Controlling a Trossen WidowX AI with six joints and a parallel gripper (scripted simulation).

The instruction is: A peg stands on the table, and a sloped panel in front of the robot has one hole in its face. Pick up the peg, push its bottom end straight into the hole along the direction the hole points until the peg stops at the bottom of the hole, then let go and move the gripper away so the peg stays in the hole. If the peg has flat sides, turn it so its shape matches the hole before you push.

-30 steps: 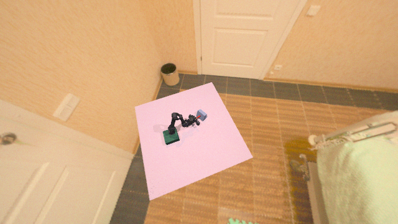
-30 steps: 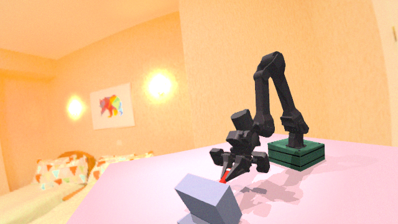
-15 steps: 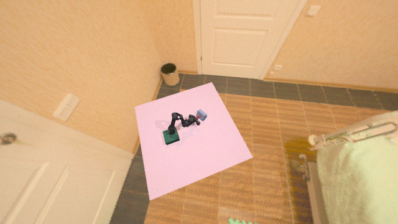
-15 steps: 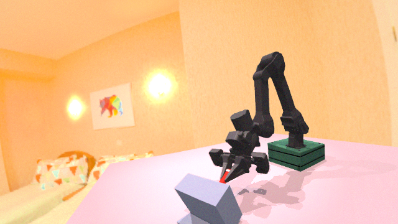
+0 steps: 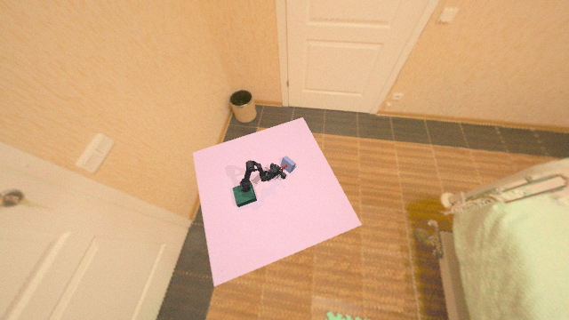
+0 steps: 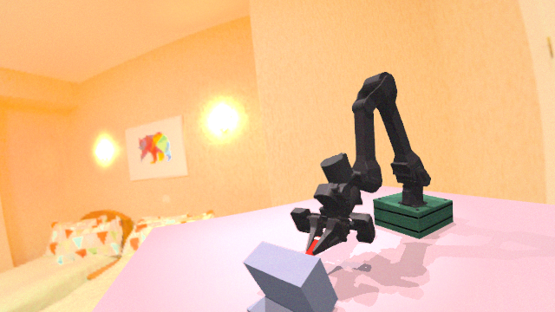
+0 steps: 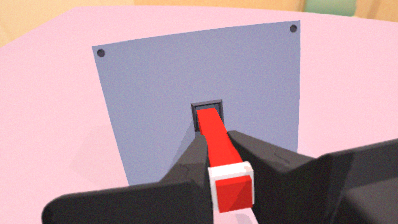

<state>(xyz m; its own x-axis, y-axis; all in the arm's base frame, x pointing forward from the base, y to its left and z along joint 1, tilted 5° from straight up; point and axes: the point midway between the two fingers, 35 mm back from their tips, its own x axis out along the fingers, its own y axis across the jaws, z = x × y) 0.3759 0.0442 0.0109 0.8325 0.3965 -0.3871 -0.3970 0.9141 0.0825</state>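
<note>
The red square peg lies 2 cm behind my gripper tip, 1 cm to the right of it and 1 cm above it. Round my gripper tip: grey-blue sloped panel 6 cm ahead, 3 cm below, 2 cm to the left.
</note>
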